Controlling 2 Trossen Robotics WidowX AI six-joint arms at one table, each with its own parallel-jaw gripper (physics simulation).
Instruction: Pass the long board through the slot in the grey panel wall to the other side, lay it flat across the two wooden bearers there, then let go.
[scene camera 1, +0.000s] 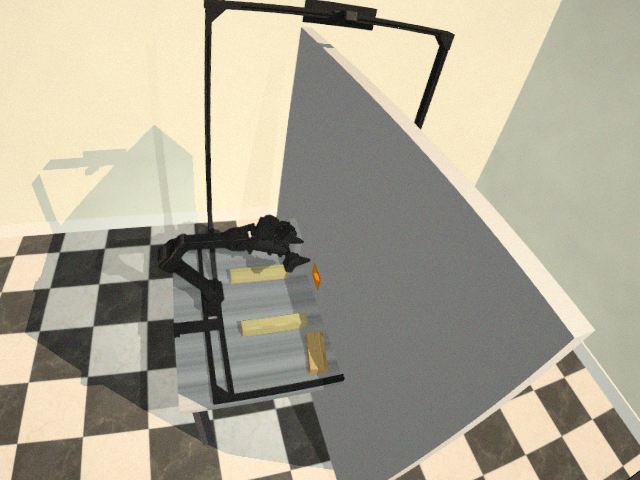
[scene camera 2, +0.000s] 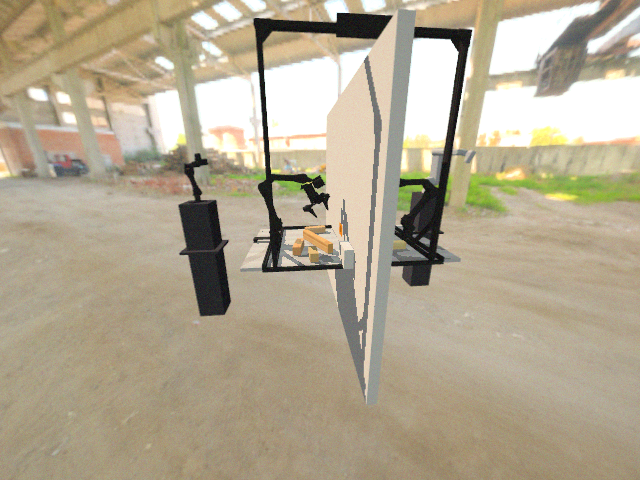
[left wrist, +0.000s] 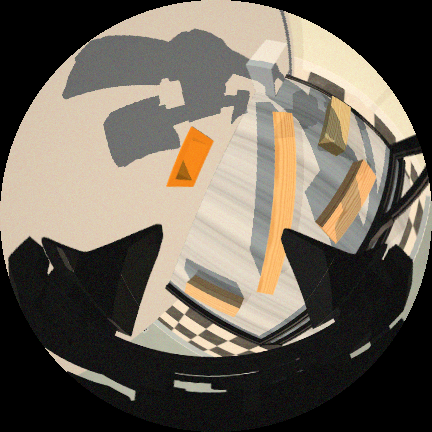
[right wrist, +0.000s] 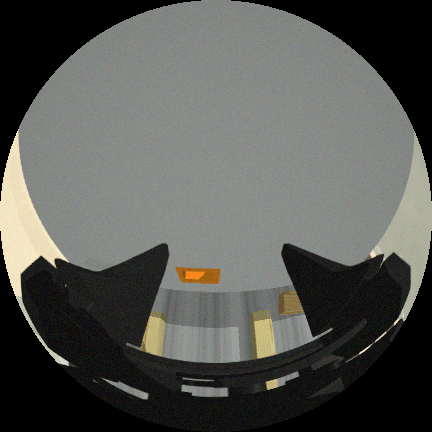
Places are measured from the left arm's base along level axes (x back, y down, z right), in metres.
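Pixels of known places: left gripper, fingertip midpoint: (scene camera 2: 322, 214) (left wrist: 224, 232); right gripper, fingertip midpoint: (scene camera 1: 306, 251) (right wrist: 227, 250); right arm's base at its link origin: (scene camera 1: 211, 309) (scene camera 2: 407, 236).
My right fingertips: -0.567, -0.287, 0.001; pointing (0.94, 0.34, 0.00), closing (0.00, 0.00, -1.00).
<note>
For each thing: its middle in the pictures, then the offset to it from my right fingertips, as dx, dy, dz. "pt": a spot on its surface instead.
- long board at the middle of its body: (left wrist: 281, 206) (scene camera 2: 316, 240) +0.293, +0.277, +0.038
- orange-rimmed slot at a spot on its surface: (left wrist: 199, 137) pt +0.136, +0.197, +0.081
- pale wooden bearer at the middle of its body: (right wrist: 150, 354) (scene camera 1: 259, 274) -0.129, +0.284, +0.156
- second bearer at the middle of its body: (right wrist: 263, 355) (scene camera 1: 274, 324) -0.119, +0.284, -0.108
- wooden block at the middle of its body: (right wrist: 303, 301) (scene camera 1: 316, 352) +0.010, +0.287, -0.255
- brown block at the middle of its body: (left wrist: 348, 199) (scene camera 2: 298, 246) +0.412, +0.281, +0.126
- pale block at the middle of its body: (left wrist: 335, 124) (scene camera 2: 313, 253) +0.331, +0.281, +0.257
The long board (scene camera 2: 317, 241) (left wrist: 284, 190) lies lengthwise near the grey panel wall (scene camera 1: 403, 258) (scene camera 2: 351, 134) (left wrist: 45, 165) (right wrist: 215, 150), on the left arm's side. The orange-rimmed slot (scene camera 1: 316, 276) (scene camera 2: 340, 229) (left wrist: 199, 137) (right wrist: 215, 276) is low in the wall. Beyond the wall, one pale wooden bearer (scene camera 1: 258, 274) (right wrist: 156, 332) and a second bearer (scene camera 1: 273, 324) (right wrist: 263, 335) lie apart, with no board across them. My left gripper (scene camera 2: 318, 205) (left wrist: 224, 232) is open, above the board and apart from it. My right gripper (scene camera 1: 305, 250) (right wrist: 227, 250) is open, facing the wall above the slot's level.
A wooden block (scene camera 1: 316, 352) (right wrist: 291, 303) lies by the wall on the bearers' side. On the board's side lie a brown block (scene camera 2: 298, 246) (left wrist: 346, 201), a pale block (scene camera 2: 313, 254) (left wrist: 335, 125) and another block (scene camera 2: 314, 228) (left wrist: 215, 296). A white block (scene camera 2: 346, 255) (left wrist: 267, 57) juts from the wall. A black frame (scene camera 1: 208, 124) (scene camera 2: 265, 103) surrounds the table.
</note>
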